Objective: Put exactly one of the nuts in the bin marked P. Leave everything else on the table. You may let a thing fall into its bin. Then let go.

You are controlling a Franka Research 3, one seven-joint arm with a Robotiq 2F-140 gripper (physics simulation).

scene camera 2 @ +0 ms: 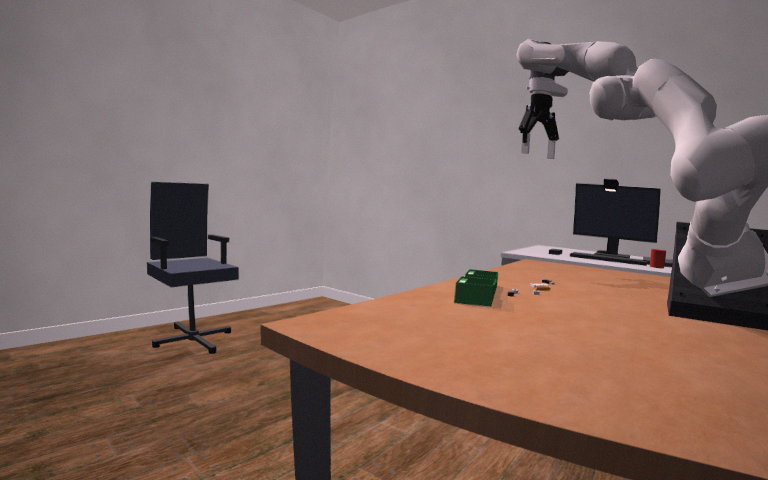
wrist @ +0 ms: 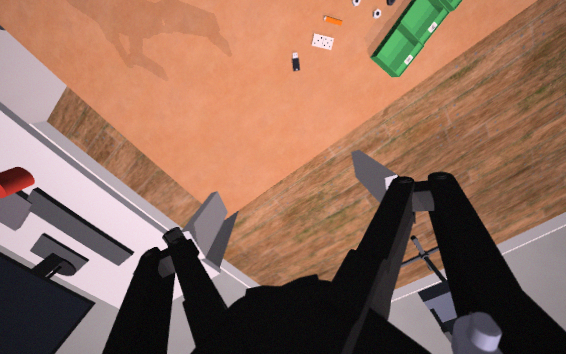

My gripper shows in scene camera 2 and in the wrist view. One and the same spot on my gripper: [wrist: 490,304] is [scene camera 2: 533,110].
